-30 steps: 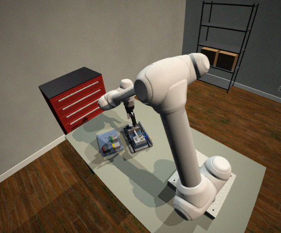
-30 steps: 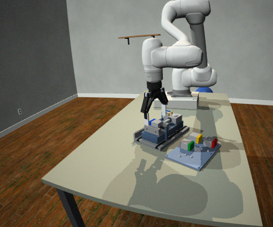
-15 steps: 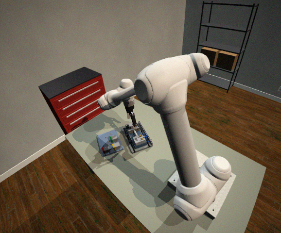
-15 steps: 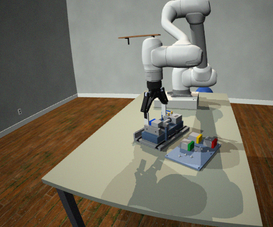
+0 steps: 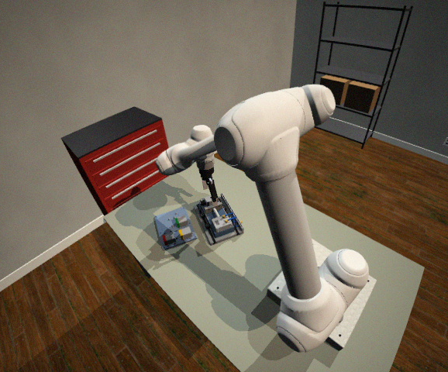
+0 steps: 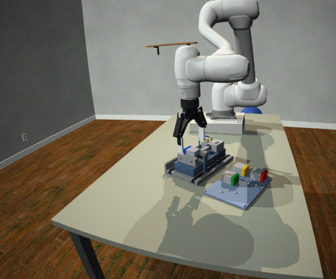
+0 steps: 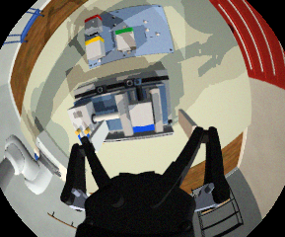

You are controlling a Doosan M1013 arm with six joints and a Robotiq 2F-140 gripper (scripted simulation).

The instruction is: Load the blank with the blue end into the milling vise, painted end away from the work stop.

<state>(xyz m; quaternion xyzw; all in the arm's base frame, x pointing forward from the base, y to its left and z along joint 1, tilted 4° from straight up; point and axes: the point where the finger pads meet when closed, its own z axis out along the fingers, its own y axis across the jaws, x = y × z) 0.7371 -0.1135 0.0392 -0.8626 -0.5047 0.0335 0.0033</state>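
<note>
Now: hand 40 mm above the blue-ended blank. Also, from my hand: green-ended blank (80 mm ahead, 170 mm to the left, 110 mm below); yellow-ended blank (220 mm to the left, 110 mm below); infeed plate (100 mm ahead, 210 mm to the left, 130 mm below).
</note>
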